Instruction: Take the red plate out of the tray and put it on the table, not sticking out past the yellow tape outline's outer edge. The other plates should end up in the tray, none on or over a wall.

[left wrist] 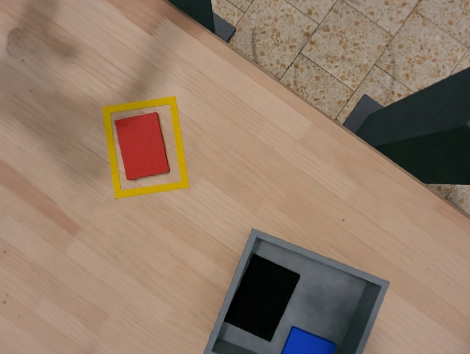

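Frame: origin at the left arm's base, x right, y up, z back, level; millimetres.
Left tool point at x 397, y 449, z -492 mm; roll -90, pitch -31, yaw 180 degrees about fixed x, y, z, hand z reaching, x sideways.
Offsets run from my left tool point to a thing's middle. "spot": to the spot under its first point. Level surfaces: height alone.
The red plate @(dx +216, dy -443, dz +10 mm) (pixel 143 146) lies flat on the table inside the yellow tape outline @(spot: dx +151, dy -448, dz +43 mm) (pixel 182 150). It is turned slightly against the outline and sits nearer its left side, with table showing between the plate and the tape. The grey tray @(dx -170, dy -424, dz -88 mm) (pixel 320 255) is at the lower right, cut off by the view's bottom edge. A black plate @(dx -115, dy -441, dz -102 mm) (pixel 263 297) lies in the tray along its left wall; whether it touches that wall is hard to tell. A blue plate @(dx -236, dy -441, dz -135 mm) (pixel 309 342) is partly visible in the tray at the bottom edge. Neither suction cup shows in the left wrist view.
The wooden table @(dy -449 mm) (pixel 215 200) ends at a slanting edge towards the upper right, with a speckled tiled floor (pixel 345 45) beyond it. Dark structures (pixel 425 125) stand at the right and at the top, by that edge. Soft shadows fall on the table at the upper left.
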